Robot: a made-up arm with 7 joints. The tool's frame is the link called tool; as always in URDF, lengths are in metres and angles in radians. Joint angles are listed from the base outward. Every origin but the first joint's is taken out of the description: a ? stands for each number. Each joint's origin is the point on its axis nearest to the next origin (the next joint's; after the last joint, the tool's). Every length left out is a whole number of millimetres.
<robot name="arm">
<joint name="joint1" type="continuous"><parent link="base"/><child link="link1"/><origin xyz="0.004 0.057 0.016" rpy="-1.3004 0.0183 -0.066"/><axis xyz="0 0 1"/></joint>
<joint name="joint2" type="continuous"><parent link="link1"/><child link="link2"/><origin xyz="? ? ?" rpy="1.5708 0 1.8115"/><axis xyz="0 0 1"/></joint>
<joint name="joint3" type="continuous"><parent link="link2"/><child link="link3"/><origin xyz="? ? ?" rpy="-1.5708 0 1.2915"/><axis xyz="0 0 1"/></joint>
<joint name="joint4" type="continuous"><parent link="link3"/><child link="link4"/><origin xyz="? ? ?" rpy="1.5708 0 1.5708"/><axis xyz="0 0 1"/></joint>
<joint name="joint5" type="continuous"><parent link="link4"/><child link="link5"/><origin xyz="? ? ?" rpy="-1.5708 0 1.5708"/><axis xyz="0 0 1"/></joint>
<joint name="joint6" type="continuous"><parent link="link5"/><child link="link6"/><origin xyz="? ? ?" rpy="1.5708 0 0"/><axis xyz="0 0 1"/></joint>
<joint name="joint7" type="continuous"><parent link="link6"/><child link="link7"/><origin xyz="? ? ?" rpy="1.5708 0 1.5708"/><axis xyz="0 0 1"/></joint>
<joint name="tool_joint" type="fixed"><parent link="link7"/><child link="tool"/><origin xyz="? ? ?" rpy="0 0 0"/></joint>
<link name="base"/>
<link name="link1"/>
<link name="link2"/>
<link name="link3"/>
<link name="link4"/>
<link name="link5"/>
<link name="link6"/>
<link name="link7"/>
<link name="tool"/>
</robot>
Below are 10 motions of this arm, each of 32 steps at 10 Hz.
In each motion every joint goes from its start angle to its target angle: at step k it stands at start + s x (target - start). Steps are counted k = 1, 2, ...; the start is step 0. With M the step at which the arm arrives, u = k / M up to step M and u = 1 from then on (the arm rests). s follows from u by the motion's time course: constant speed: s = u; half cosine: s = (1 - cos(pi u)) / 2; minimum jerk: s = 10 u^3 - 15 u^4 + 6 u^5.
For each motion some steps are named. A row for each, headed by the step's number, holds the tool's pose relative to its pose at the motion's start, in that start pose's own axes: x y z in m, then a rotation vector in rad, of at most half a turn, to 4 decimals.
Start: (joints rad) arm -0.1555 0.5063 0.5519 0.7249 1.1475 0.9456 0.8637
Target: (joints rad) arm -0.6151 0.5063 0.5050 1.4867 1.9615 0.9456 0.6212
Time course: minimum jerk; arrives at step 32
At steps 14, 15, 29, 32:
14: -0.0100 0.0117 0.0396 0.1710 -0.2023 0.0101
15: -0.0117 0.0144 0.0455 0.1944 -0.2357 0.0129
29: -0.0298 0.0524 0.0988 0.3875 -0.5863 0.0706
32: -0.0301 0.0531 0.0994 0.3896 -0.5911 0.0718

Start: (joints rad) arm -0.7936 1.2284 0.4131 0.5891 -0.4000 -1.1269 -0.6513
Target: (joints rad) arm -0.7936 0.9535 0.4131 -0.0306 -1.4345 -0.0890 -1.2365
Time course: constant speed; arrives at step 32
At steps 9, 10, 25, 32:
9: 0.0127 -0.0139 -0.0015 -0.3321 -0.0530 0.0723
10: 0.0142 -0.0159 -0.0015 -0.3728 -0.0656 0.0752
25: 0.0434 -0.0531 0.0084 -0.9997 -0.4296 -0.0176
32: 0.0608 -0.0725 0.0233 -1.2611 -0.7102 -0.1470

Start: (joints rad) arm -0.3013 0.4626 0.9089 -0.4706 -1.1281 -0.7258 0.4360
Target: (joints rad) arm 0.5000 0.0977 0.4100 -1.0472 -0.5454 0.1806 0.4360
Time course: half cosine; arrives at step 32
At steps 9, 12, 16, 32:
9: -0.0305 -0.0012 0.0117 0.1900 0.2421 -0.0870
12: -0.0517 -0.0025 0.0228 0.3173 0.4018 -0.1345
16: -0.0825 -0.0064 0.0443 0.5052 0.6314 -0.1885
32: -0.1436 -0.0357 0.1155 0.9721 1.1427 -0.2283

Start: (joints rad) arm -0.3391 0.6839 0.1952 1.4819 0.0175 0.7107 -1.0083
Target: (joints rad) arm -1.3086 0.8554 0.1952 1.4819 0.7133 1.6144 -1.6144
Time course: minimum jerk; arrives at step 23
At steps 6, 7, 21, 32:
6: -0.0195 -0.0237 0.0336 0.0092 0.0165 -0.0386
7: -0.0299 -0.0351 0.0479 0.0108 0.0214 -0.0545
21: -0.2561 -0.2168 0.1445 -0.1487 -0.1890 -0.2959
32: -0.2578 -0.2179 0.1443 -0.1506 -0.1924 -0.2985

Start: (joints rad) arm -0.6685 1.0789 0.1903 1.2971 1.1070 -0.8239 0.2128
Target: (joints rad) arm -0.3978 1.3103 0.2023 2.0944 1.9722 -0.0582 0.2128
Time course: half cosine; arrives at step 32
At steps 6, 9, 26, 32:
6: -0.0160 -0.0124 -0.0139 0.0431 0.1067 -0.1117
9: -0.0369 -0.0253 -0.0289 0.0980 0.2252 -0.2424
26: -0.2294 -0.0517 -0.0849 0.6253 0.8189 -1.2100
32: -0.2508 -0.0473 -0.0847 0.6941 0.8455 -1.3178

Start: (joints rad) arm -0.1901 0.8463 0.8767 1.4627 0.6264 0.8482 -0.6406
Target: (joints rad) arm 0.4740 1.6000 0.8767 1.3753 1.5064 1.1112 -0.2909
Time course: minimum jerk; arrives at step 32
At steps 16, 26, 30, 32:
16: -0.1444 0.1553 -0.0594 -0.0577 0.3288 0.9850
26: -0.3210 0.1790 -0.0795 -0.0816 0.6822 1.8964
30: -0.3385 0.1748 -0.0786 -0.0826 0.7196 1.9914
32: -0.3393 0.1746 -0.0786 -0.0826 0.7214 1.9960

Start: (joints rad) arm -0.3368 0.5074 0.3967 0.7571 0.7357 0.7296 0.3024
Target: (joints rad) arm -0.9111 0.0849 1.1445 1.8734 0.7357 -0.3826 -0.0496
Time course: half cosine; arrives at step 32
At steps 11, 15, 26, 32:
11: -0.0241 -0.0477 0.0300 -0.1852 -0.0858 -0.3643
15: -0.0613 -0.0806 0.0590 -0.3346 -0.1792 -0.6379
26: -0.2195 -0.1169 0.1427 -0.7648 -0.4966 -1.3393
32: -0.2549 -0.1127 0.1556 -0.8508 -0.5604 -1.4660

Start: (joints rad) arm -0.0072 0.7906 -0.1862 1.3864 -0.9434 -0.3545 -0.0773
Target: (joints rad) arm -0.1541 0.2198 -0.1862 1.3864 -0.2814 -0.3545 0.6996
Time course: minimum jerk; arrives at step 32
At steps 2, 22, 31, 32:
2: 0.0000 -0.0005 -0.0003 0.0006 0.0007 0.0003
22: -0.0529 -0.2064 -0.0752 0.2492 0.0476 0.0559
31: -0.0767 -0.2506 -0.0826 0.2918 0.0046 0.0563
32: -0.0767 -0.2506 -0.0826 0.2919 0.0045 0.0563

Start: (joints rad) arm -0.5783 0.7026 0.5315 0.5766 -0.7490 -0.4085 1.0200
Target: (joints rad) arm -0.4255 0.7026 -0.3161 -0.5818 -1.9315 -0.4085 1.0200
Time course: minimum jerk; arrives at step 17
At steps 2, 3, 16, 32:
2: -0.0026 -0.0016 0.0006 -0.0105 0.0106 -0.0120
3: -0.0081 -0.0046 0.0019 -0.0316 0.0336 -0.0370
16: -0.2380 0.0389 0.0450 -0.0853 1.5532 -0.6929
32: -0.2383 0.0392 0.0452 -0.0840 1.5571 -0.6933

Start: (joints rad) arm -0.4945 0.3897 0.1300 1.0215 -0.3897 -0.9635 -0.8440
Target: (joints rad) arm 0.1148 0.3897 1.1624 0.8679 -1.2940 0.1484 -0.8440
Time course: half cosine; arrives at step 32
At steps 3, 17, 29, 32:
3: -0.0072 0.0012 -0.0018 -0.0266 0.0121 0.0383
17: -0.1984 -0.0036 -0.0121 -0.6310 0.0441 0.9006
29: -0.3367 -0.0360 0.0396 -0.9141 -0.3540 1.3548
32: -0.3427 -0.0377 0.0437 -0.9202 -0.3820 1.3671

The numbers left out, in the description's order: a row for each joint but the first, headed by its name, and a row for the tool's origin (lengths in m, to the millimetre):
joint2: -0.005 0.021 0
joint3: 0.25 -0.062 0
joint4: 0.002 -0.022 0
joint5: -0.159 -0.011 0
joint6: 0 0 0
joint7: 0 0.049 0
tool: 0 0 0

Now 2 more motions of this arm.
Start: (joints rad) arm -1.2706 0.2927 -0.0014 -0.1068 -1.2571 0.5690 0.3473
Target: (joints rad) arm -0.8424 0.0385 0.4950 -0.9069 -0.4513 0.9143 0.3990
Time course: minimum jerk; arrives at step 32
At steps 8, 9, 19, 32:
8: -0.0137 0.0006 -0.0013 0.0504 -0.0488 0.0282
9: -0.0186 0.0010 -0.0017 0.0676 -0.0664 0.0407
19: -0.1038 0.0100 -0.0076 0.3079 -0.3410 0.3966
32: -0.1661 0.0104 -0.0151 0.4330 -0.4919 0.7538

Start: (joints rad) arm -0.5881 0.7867 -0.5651 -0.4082 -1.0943 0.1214 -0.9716
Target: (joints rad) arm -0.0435 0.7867 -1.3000 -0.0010 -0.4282 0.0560 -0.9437
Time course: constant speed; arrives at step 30
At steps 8, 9, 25, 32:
8: -0.0090 -0.0325 -0.0812 -0.2301 0.1631 0.0645
9: -0.0097 -0.0384 -0.0909 -0.2589 0.1844 0.0673
25: -0.0065 -0.1825 -0.2133 -0.7006 0.5126 -0.0577
32: 0.0005 -0.2414 -0.2335 -0.8217 0.5960 -0.1633

